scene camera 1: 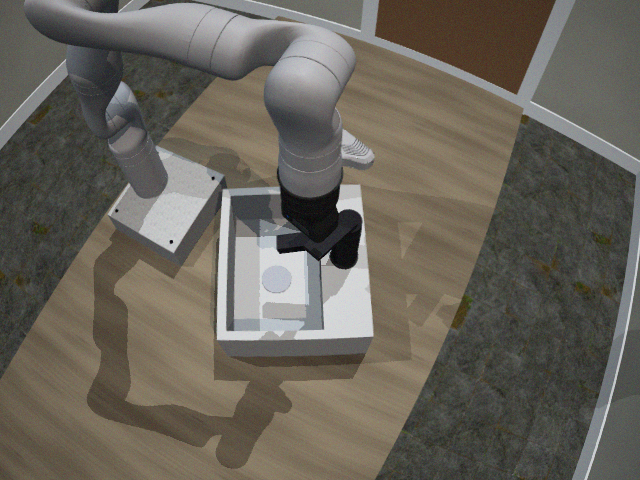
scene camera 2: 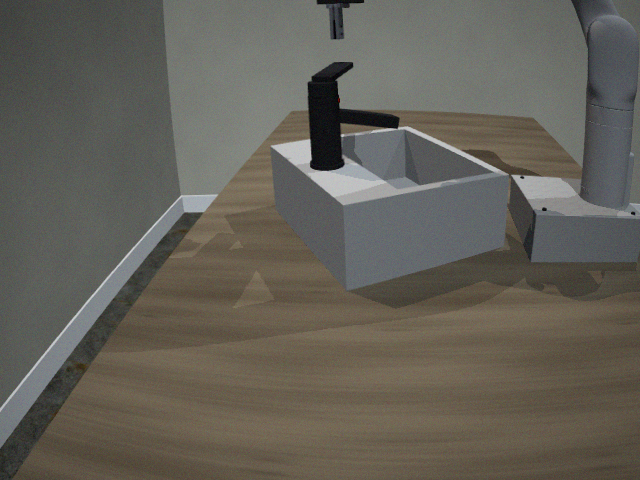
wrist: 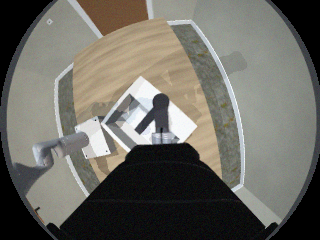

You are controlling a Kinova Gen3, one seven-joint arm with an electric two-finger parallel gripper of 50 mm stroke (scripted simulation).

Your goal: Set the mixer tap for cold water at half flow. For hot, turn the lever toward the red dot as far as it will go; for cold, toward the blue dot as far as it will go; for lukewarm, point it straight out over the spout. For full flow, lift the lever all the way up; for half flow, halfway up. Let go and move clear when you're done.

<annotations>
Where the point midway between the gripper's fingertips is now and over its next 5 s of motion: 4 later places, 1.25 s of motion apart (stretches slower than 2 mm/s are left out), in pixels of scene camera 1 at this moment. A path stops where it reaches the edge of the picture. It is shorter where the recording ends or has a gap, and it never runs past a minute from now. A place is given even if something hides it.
My gripper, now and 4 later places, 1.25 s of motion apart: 320,229; 325,232; 331,239; 323,234; 321,224
</annotations>
